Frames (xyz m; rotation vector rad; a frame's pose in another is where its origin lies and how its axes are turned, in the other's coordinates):
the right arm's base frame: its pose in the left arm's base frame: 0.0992 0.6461 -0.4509 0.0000 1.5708 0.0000
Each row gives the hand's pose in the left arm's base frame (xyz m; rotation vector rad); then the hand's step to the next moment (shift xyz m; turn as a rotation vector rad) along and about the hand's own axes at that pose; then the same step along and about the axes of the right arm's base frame.
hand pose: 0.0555 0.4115 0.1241 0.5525 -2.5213 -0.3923
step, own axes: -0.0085 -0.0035 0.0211 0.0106 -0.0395 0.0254
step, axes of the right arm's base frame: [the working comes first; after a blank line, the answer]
step, axes of the left arm's base frame: -0.0039 0.0043 -0.0223 -0.0101 -0.0352 -0.0312

0.0223 0.0043 -0.0039 0.0312 -0.0352 -0.0101
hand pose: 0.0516 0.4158 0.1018 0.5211 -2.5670 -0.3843
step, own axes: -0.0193 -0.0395 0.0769 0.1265 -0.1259 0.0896
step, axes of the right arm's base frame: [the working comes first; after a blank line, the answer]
step, axes of the left arm's base frame: -0.0125 -0.0136 -0.0866 -0.1117 -0.1505 -0.0690

0.0866 -0.0136 -0.0125 0.0690 -0.1505 -0.1117
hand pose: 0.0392 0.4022 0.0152 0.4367 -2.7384 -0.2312
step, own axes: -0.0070 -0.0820 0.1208 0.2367 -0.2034 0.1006
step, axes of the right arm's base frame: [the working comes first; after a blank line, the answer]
step, axes of the left arm's base frame: -0.0165 -0.0622 -0.1312 -0.1928 -0.2583 -0.0604

0.1312 -0.0622 -0.0165 0.0604 -0.2583 -0.1928
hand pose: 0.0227 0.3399 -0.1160 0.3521 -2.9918 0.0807
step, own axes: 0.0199 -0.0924 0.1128 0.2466 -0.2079 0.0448
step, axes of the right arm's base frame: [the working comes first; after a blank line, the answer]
step, axes of the left arm's base frame: -0.0111 -0.1019 -0.1056 -0.1945 -0.2611 -0.0037

0.1056 -0.1019 -0.0111 0.0037 -0.2611 -0.1945
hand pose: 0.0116 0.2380 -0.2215 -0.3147 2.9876 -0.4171
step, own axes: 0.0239 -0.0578 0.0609 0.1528 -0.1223 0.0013
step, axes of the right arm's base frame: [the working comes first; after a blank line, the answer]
step, axes of the left arm's base frame: -0.0041 -0.0754 -0.0439 -0.1253 -0.1488 0.0212

0.0439 -0.0754 -0.0041 -0.0212 -0.1488 -0.1253
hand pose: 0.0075 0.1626 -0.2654 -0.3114 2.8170 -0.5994
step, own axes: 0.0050 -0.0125 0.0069 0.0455 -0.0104 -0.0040
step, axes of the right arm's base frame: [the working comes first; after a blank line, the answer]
step, axes of the left arm's base frame: -0.0009 -0.0150 -0.0018 -0.0426 -0.0195 -0.0008

0.0018 -0.0150 -0.0009 0.0008 -0.0195 -0.0426
